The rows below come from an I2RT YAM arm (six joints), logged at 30 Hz.
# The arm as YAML. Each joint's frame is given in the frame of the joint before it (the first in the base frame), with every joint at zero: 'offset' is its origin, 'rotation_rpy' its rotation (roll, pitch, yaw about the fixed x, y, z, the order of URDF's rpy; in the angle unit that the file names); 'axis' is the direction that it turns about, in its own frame. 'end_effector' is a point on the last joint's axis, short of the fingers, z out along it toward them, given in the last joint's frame.
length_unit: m
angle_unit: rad
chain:
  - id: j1
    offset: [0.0, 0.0, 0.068]
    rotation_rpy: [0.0, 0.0, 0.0]
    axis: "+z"
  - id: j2
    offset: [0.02, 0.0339, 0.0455]
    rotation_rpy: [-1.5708, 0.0, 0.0]
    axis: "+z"
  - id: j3
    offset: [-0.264, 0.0, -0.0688]
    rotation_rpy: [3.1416, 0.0, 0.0]
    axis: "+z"
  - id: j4
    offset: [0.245, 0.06, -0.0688]
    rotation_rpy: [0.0, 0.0, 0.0]
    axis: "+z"
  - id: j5
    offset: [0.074, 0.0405, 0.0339]
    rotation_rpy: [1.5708, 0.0, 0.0]
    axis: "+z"
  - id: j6
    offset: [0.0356, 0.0, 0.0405]
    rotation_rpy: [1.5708, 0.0, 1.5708]
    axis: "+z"
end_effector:
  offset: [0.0, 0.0, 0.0]
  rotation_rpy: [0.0, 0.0, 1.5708]
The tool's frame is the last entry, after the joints.
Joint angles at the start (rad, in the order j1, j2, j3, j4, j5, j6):
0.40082, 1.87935, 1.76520, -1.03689, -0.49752, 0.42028
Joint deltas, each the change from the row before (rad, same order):
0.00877, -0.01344, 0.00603, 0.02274, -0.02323, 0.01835
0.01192, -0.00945, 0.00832, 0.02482, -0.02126, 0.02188
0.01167, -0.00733, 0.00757, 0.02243, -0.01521, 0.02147
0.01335, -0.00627, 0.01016, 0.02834, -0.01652, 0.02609
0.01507, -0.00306, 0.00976, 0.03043, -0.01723, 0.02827
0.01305, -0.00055, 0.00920, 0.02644, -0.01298, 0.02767
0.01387, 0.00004, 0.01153, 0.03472, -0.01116, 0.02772
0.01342, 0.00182, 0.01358, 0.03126, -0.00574, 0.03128
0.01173, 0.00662, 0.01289, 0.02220, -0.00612, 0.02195
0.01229, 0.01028, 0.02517, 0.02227, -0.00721, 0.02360
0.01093, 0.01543, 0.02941, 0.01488, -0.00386, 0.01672
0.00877, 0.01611, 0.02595, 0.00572, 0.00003, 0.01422
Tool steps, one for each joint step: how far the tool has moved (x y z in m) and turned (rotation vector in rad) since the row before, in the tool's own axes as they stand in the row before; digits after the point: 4 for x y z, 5 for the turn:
0.0003, 0.0079, -0.0047, -0.03826, -0.01877, -0.00915
-0.0001, 0.0088, -0.0030, -0.03776, -0.01661, -0.00881
0.0000, 0.0080, -0.0020, -0.03080, -0.01411, -0.00665
-0.0005, 0.0092, -0.0017, -0.03590, -0.01670, -0.00743
-0.0005, 0.0092, 0.0000, -0.03702, -0.01252, -0.00585
-0.0006, 0.0076, 0.0007, -0.03036, -0.00961, -0.00129
-0.0013, 0.0087, 0.0008, -0.03408, -0.01569, -0.00751
-0.0014, 0.0083, 0.0011, -0.02881, -0.01564, -0.00177
-0.0011, 0.0060, 0.0027, -0.02228, -0.00619, -0.00152
-0.0024, 0.0081, 0.0021, -0.02796, -0.00998, -0.00521
-0.0028, 0.0068, 0.0031, -0.02114, -0.00721, -0.00632
-0.0022, 0.0044, 0.0035, -0.01088, -0.00278, 0.00034

